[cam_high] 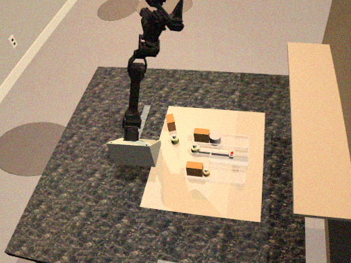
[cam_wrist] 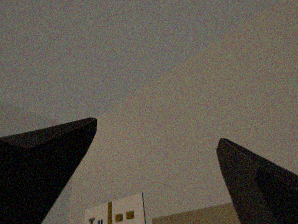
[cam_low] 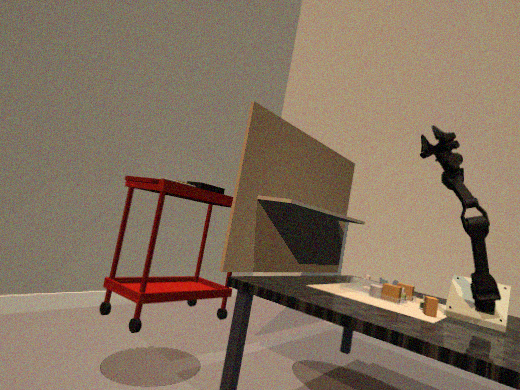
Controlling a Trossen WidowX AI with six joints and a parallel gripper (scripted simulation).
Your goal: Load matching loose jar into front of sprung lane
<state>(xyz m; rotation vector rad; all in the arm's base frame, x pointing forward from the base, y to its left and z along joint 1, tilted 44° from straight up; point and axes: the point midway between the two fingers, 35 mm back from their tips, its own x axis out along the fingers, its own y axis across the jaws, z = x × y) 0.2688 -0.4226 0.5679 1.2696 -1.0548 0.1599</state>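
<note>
The grey cylinder lies 120 mm ahead of my gripper tip, 30 mm to the right of it and 770 mm below it. Also, from my gripper tip: clear lane rack 180 mm ahead, 130 mm to the right, 780 mm below.
</note>
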